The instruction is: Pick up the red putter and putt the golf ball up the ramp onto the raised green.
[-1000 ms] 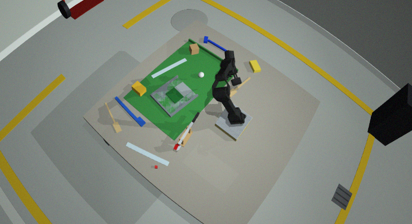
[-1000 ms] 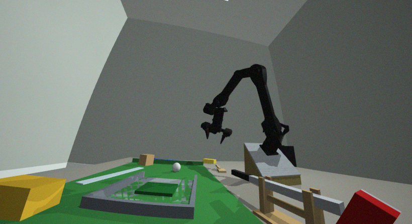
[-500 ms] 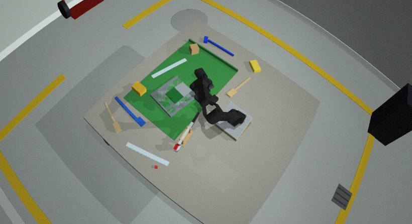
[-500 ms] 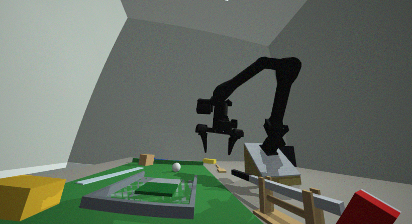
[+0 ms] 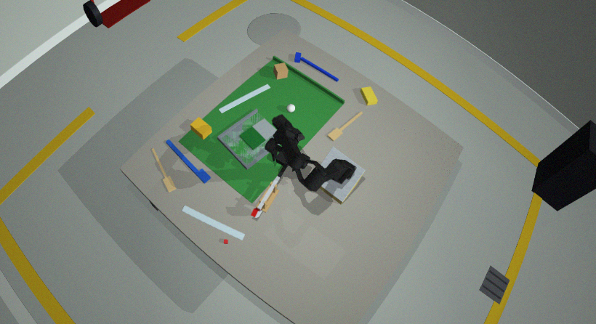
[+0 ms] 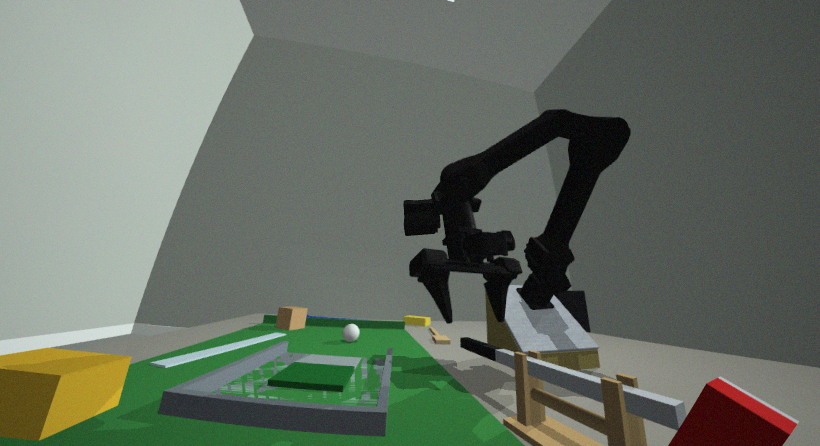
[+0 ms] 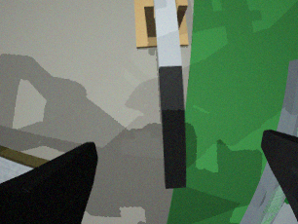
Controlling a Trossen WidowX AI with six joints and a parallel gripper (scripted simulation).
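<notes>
My gripper tip is 120 mm to the right of the red putter, 40 mm above it and 20 mm past it. The rest, counted from my gripper tip: white golf ball (320 mm to the right, 180 mm ahead, 70 mm below); then wooden rack (130 mm to the left, 60 mm below, 20 mm behind); then small red cube (400 mm to the left, 90 mm below).
</notes>
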